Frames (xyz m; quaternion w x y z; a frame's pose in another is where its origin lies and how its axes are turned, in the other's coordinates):
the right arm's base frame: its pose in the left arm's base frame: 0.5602 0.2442 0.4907 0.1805 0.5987 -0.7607 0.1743
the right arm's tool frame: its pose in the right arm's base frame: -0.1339 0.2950 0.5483 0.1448 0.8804 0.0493 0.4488
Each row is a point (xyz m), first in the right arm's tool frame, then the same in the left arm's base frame.
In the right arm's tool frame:
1: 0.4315 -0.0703 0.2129
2: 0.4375 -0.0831 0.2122
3: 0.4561 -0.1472 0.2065
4: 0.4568 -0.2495 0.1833
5: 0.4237 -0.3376 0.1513
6: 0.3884 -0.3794 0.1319
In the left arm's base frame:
1: 0.0467 -0.2735 -0.0366
2: 0.0326 -0.2740 -0.0367
3: -0.0339 -0.2663 -0.0341
4: -0.1296 -0.2235 -0.0308
5: -0.1996 -0.1532 -0.0250
6: -0.2255 -0.1017 -0.0181

